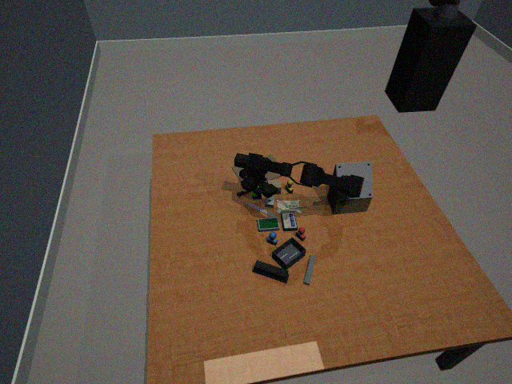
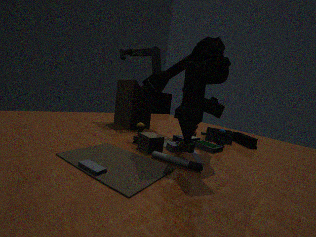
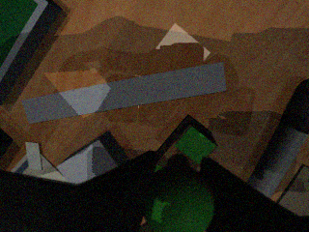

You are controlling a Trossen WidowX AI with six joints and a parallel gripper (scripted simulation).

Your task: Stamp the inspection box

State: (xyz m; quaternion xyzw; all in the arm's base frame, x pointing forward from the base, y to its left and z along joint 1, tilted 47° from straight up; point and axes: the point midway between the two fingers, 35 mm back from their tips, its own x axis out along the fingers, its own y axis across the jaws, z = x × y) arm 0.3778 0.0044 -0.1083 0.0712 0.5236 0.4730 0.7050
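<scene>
The marker is 4 cm ahead of my gripper tip, 6 cm to the right of it and 3 cm below it. The rest, counted from my gripper tip: green ink pad 3 cm behind, 15 cm to the left, 4 cm below; then card 14 cm behind, 5 cm to the left, 4 cm below; then green stamp right at my gripper tip.
</scene>
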